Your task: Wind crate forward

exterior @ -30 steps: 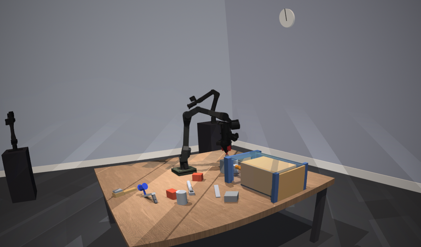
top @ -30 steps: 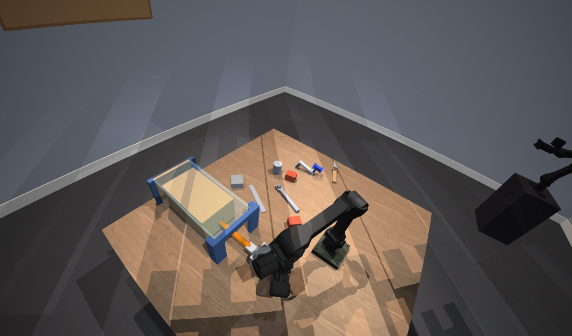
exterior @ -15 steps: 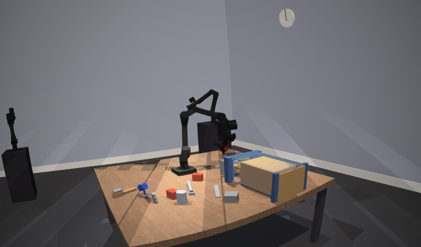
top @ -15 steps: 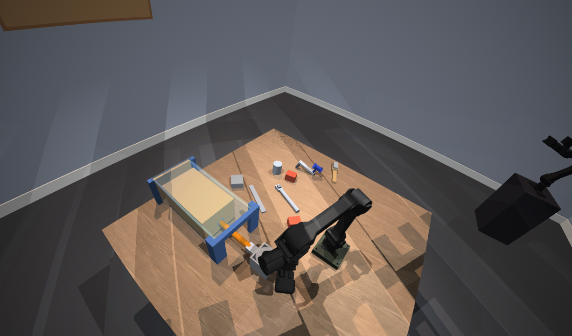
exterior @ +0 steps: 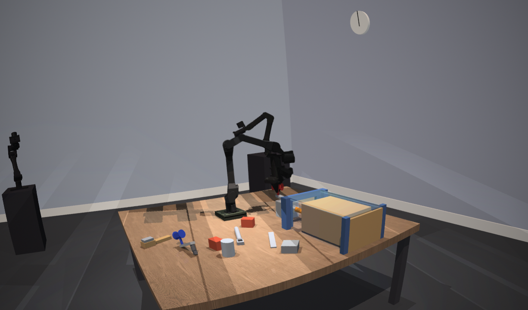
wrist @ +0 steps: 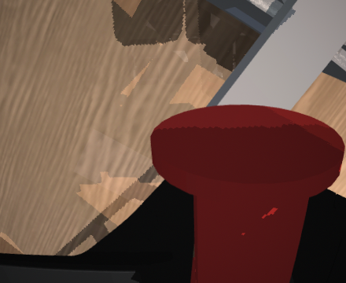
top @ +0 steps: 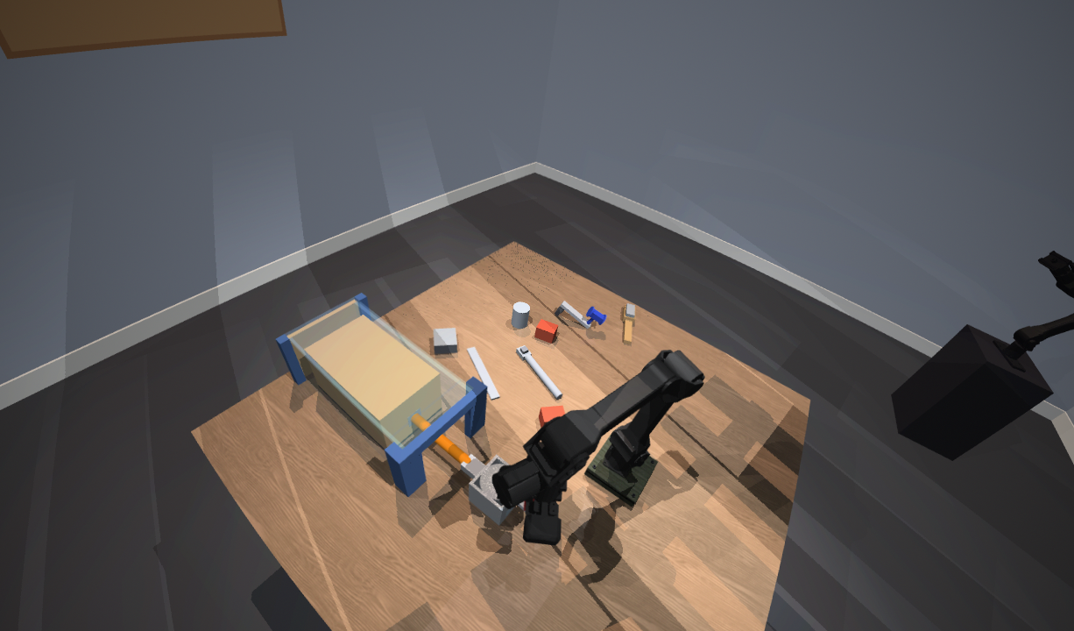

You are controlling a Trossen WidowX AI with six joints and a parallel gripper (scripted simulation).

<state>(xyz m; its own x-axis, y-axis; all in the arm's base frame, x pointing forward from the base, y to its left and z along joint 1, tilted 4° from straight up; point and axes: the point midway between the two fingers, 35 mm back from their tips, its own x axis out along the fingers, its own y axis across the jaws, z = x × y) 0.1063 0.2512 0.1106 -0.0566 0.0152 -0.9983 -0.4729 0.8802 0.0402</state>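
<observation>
My gripper tip is now 40 mm short of the winch handle, 10 mm to the left of it and 10 mm above it. Also, from my gripper tip: red knob: 20 mm above; then grey winch: 90 mm below, 80 mm ahead, 20 mm to the right; then blue frame: 260 mm ahead, 30 mm to the right, 10 mm below.
</observation>
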